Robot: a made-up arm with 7 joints. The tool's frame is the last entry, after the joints. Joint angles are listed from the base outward. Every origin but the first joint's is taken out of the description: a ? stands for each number. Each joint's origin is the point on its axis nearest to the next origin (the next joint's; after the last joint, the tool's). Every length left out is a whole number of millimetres.
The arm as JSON. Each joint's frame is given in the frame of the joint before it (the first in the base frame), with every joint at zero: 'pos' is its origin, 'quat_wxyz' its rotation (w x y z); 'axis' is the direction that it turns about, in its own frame. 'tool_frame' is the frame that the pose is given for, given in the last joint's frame.
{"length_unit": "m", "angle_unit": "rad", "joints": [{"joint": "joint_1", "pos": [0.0, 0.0, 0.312], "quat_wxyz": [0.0, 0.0, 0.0, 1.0], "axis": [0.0, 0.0, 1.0]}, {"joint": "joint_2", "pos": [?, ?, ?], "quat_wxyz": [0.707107, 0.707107, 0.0, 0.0], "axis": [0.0, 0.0, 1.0]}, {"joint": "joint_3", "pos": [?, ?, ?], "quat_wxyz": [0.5, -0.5, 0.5, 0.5], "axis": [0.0, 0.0, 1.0]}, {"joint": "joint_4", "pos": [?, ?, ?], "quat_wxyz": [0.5, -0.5, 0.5, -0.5], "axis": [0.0, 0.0, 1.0]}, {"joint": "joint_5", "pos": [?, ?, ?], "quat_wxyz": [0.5, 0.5, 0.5, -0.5], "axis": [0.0, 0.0, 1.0]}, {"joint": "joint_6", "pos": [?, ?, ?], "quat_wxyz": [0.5, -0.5, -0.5, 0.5], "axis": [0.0, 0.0, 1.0]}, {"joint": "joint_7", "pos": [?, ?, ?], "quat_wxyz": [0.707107, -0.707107, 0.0, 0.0], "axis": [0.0, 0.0, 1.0]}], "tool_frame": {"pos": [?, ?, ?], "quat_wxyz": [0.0, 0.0, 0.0, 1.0]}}
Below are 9 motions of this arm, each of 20 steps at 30 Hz.
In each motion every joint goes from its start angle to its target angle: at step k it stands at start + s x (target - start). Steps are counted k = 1, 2, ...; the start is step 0. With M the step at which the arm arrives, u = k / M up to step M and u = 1 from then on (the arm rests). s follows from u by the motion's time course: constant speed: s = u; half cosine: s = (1 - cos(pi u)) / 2; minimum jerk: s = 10 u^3 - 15 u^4 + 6 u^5.
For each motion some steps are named. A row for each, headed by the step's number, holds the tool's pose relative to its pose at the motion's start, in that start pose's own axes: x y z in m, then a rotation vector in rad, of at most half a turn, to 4 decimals.
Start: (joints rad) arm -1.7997 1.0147 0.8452 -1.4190 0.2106 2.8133 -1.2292
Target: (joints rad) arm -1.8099 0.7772 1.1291 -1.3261 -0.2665 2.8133 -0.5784
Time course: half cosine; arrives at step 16
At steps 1, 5, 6, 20:
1: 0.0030 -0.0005 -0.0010 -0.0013 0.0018 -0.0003
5: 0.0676 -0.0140 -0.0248 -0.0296 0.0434 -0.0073
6: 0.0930 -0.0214 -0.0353 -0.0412 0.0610 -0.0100
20: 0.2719 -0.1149 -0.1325 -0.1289 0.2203 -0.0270

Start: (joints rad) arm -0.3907 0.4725 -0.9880 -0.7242 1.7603 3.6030 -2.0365
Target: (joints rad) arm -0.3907 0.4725 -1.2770 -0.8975 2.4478 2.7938 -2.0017
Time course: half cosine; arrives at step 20
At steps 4, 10, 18, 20:
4: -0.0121 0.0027 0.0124 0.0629 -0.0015 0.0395
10: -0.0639 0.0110 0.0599 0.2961 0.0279 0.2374
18: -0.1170 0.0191 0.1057 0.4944 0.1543 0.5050
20: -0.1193 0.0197 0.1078 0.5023 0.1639 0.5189

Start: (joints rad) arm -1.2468 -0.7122 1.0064 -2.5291 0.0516 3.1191 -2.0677
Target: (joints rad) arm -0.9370 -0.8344 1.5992 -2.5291 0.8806 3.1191 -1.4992
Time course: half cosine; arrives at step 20
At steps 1, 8, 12, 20:
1: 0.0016 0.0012 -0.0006 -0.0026 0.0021 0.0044
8: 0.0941 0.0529 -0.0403 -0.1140 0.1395 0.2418
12: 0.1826 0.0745 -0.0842 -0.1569 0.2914 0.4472
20: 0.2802 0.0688 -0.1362 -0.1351 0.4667 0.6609

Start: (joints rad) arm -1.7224 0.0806 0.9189 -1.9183 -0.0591 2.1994 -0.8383
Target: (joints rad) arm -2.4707 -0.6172 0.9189 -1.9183 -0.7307 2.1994 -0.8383
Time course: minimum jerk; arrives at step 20
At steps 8, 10, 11, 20:
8: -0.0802 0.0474 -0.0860 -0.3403 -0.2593 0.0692
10: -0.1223 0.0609 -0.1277 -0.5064 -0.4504 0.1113
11: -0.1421 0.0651 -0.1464 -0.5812 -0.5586 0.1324
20: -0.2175 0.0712 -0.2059 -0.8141 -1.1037 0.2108

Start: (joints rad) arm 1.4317 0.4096 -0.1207 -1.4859 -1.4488 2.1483 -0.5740
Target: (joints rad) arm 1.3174 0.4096 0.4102 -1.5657 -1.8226 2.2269 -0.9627
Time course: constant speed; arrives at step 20
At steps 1, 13, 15, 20:
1: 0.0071 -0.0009 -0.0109 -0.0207 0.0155 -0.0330
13: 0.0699 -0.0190 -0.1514 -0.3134 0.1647 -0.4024
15: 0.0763 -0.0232 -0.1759 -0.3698 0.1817 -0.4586
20: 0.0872 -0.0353 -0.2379 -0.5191 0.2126 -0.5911

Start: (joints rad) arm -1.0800 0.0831 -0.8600 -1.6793 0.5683 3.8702 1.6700
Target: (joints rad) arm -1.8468 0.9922 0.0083 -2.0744 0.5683 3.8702 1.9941
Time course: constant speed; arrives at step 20
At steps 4, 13, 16, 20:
4: 0.0230 0.1125 -0.0169 -0.1909 0.0399 -0.0955
13: 0.1848 0.3309 -0.1296 -0.6679 0.3375 -0.2078
16: 0.2471 0.3788 -0.1955 -0.8259 0.4903 -0.1996
20: 0.3133 0.4205 -0.3009 -1.0258 0.7238 -0.1448

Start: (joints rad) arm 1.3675 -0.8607 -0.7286 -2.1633 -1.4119 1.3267 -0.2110
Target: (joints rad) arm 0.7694 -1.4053 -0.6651 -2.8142 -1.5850 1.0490 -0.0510
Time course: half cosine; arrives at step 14
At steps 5, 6, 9, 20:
5: -0.0422 -0.0055 0.0662 0.0362 -0.1353 0.0735
6: -0.0591 -0.0104 0.0867 0.0449 -0.1832 0.1028
9: -0.1119 -0.0334 0.1372 0.0541 -0.3266 0.2013
20: -0.1536 -0.0609 0.1671 0.0401 -0.4485 0.2953

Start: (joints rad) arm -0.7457 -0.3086 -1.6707 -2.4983 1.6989 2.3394 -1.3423
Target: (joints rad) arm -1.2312 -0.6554 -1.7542 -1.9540 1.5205 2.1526 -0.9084
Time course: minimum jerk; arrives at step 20
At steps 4, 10, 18, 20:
4: 0.0175 -0.0003 -0.0096 0.0234 0.0419 0.0164
10: 0.1365 0.0028 -0.1296 0.1927 0.3575 0.1076
18: 0.2004 0.0133 -0.3454 0.3530 0.6966 0.1430
20: 0.2006 0.0134 -0.3496 0.3554 0.7024 0.1431

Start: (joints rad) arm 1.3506 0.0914 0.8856 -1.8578 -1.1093 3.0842 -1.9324
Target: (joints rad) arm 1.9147 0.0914 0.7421 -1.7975 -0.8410 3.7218 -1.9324
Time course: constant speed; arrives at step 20
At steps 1, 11, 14, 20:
1: 0.0002 0.0107 -0.0066 -0.0495 -0.0100 0.0056
11: 0.0080 0.0987 -0.0798 -0.5403 -0.1053 0.0797
14: 0.0124 0.1188 -0.1030 -0.6855 -0.1325 0.1090
20: 0.0242 0.1509 -0.1488 -0.9716 -0.1854 0.1791

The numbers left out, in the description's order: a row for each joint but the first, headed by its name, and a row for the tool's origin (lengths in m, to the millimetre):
joint_2: 0.0 0.0 0.0
joint_3: 0.0 0.224 0.0
joint_4: 0.0 0.1 0.0
joint_5: 0.087 -0.407 0.0
joint_6: 0.0 0.0 0.0
joint_7: -0.126 0.0 0.0
tool: 0.0 0.0 0.0

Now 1 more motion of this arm.
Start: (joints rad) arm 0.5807 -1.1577 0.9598 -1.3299 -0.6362 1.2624 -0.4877
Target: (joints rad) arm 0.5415 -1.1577 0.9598 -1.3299 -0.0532 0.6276 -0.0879
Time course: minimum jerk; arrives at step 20
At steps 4, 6, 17, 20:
4: 0.0015 -0.0015 0.0054 0.0448 -0.0202 0.0123
6: 0.0040 -0.0052 0.0150 0.1239 -0.0600 0.0318
17: 0.0130 -0.0643 0.0717 0.6122 -0.4736 0.0486
20: 0.0128 -0.0669 0.0728 0.6238 -0.4894 0.0449

